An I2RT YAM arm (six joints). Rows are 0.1 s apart.
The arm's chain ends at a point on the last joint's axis. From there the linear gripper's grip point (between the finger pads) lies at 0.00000 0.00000 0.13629 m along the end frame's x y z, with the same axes.
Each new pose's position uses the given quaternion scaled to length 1; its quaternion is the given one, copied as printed.
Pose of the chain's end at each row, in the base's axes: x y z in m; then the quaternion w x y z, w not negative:
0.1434, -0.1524, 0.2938, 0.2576, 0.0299, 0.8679, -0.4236
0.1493, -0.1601, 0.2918, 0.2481, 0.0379, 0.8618, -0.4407
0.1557, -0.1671, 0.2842, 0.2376, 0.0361, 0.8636, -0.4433
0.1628, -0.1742, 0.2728, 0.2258, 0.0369, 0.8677, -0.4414
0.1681, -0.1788, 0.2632, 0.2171, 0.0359, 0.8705, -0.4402
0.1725, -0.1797, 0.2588, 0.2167, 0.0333, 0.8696, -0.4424
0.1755, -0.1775, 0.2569, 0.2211, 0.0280, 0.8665, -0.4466
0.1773, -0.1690, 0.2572, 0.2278, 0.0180, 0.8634, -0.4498
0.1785, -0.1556, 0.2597, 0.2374, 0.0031, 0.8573, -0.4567
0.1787, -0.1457, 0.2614, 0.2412, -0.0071, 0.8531, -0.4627
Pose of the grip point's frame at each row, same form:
0.2009, -0.2547, 0.2245, 0.2576, 0.0299, 0.8679, -0.4236
0.2030, -0.2662, 0.2252, 0.2481, 0.0379, 0.8618, -0.4407
0.2073, -0.2738, 0.2169, 0.2376, 0.0361, 0.8636, -0.4433
0.2118, -0.2809, 0.2035, 0.2258, 0.0369, 0.8677, -0.4414
0.2153, -0.2854, 0.1926, 0.2171, 0.0359, 0.8705, -0.4402
0.2199, -0.2865, 0.1887, 0.2167, 0.0333, 0.8696, -0.4424
0.2243, -0.2847, 0.1883, 0.2211, 0.0280, 0.8665, -0.4466
0.2287, -0.2760, 0.1902, 0.2278, 0.0180, 0.8634, -0.4498
0.2336, -0.2625, 0.1956, 0.2374, 0.0031, 0.8573, -0.4567
0.2357, -0.2528, 0.1993, 0.2412, -0.0071, 0.8531, -0.4627

